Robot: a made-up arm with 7 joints. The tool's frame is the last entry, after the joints.
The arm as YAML. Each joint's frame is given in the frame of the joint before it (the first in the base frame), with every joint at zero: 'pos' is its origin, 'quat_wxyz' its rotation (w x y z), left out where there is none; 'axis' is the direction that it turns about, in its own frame. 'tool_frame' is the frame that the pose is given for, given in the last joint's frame.
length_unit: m
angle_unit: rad
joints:
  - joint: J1
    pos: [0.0, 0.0, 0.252]
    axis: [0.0, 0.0, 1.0]
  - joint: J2
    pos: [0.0, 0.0, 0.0]
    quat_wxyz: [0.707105, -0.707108, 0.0, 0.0]
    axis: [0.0, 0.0, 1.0]
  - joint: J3
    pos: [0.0, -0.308, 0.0]
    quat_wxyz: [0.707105, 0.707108, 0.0, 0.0]
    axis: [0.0, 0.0, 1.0]
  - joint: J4
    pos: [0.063, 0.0, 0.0]
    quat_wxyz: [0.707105, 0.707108, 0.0, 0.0]
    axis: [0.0, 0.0, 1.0]
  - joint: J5
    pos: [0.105, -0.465, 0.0]
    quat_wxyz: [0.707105, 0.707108, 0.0, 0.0]
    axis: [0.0, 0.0, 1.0]
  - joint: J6
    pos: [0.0, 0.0, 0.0]
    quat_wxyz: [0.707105, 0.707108, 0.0, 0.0]
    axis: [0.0, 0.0, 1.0]
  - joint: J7
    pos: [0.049, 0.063, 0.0]
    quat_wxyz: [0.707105, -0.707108, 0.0, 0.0]
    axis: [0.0, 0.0, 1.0]
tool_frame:
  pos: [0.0, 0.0, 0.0]
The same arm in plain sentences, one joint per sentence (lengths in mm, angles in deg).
The arm has seven revolute joints in a row. What follows holds with every joint at zero, and every direction is one of the base frame's.
The first joint is mounted 252 mm along +z from the base frame's origin and rotates about +z.
The second joint is mounted at the same point as the first joint and rotates about +y.
The third joint is mounted 308 mm along +z from the second joint and rotates about +z.
The fourth joint is mounted 63 mm along +x from the third joint and rotates about -y.
The fifth joint is mounted 105 mm along +x and 465 mm along -z from the fourth joint and rotates about -z.
The sixth joint is mounted at the same point as the fifth joint and rotates about +y.
The seventh joint is mounted 49 mm along +x and 63 mm along -z from the sixth joint and rotates about -z.
The tool frame, which is the frame that the pose is given for, is mounted at the same point as the seventh joint; its axes are the base frame's turned by roll -180, pitch 0 and yaw 0 deg (as in URDF: about the fixed x, then y, then z).

